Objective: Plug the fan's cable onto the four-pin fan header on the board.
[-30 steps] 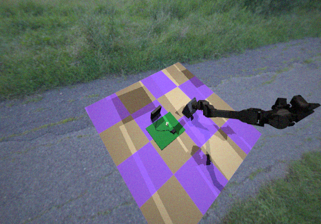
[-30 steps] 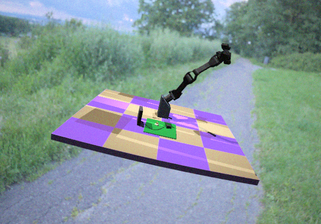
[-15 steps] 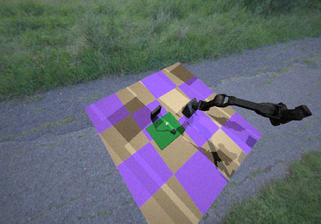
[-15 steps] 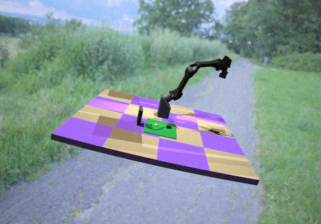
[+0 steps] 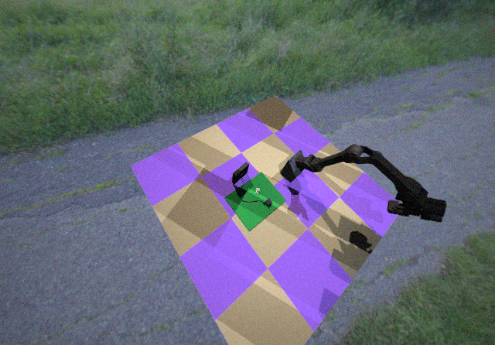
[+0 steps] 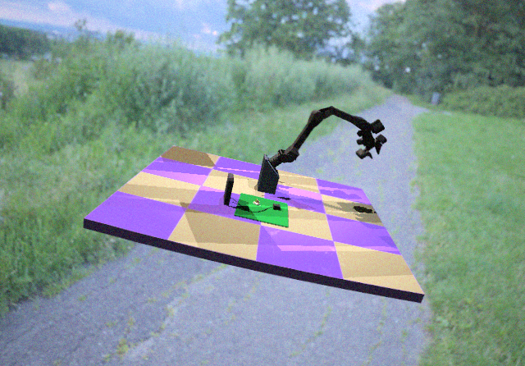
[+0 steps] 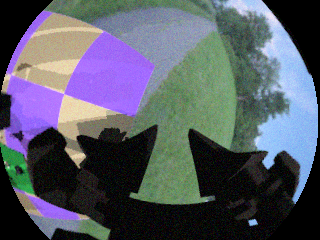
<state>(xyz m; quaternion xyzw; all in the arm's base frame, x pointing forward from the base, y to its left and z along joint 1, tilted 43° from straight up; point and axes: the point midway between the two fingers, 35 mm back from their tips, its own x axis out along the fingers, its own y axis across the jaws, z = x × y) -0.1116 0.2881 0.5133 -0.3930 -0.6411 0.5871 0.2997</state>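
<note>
The dark plug lies 510 mm to the right of my gripper tip, 430 mm ahead of it and 280 mm below it. From my gripper tip the other things lie so: white fan header 610 mm to the right, 440 mm ahead, 290 mm below; then green board 570 mm to the right, 480 mm ahead, 300 mm below; then black fan 740 mm to the right, 470 mm ahead, 230 mm below.
</note>
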